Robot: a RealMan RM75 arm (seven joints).
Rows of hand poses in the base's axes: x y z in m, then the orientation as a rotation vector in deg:
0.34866, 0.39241, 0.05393, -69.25, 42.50, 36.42
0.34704, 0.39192, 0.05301, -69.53, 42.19, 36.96
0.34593, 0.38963, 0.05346, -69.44, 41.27, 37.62
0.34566, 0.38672, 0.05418, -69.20, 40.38, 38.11
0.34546, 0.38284, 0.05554, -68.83, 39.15, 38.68
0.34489, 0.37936, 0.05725, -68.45, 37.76, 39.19
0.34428, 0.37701, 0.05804, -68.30, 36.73, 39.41
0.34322, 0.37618, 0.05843, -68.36, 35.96, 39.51
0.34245, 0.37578, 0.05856, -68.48, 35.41, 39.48
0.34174, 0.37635, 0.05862, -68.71, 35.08, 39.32
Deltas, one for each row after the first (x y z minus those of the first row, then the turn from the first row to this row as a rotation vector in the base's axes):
-0.00162, -0.00049, -0.00092, -0.02, 0.04, 0.63
-0.00273, -0.00278, -0.00047, 0.54, -0.24, 1.44
-0.00300, -0.00569, 0.00025, 1.18, -0.57, 2.07
-0.00320, -0.00957, 0.00161, 2.08, -1.09, 2.85
-0.00377, -0.01305, 0.00332, 3.03, -1.75, 3.66
-0.00438, -0.01540, 0.00411, 3.59, -2.35, 4.20
-0.00544, -0.01623, 0.00450, 3.84, -2.86, 4.64
-0.00621, -0.01663, 0.00463, 3.94, -3.28, 4.91
-0.00692, -0.01606, 0.00469, 3.84, -3.64, 5.03

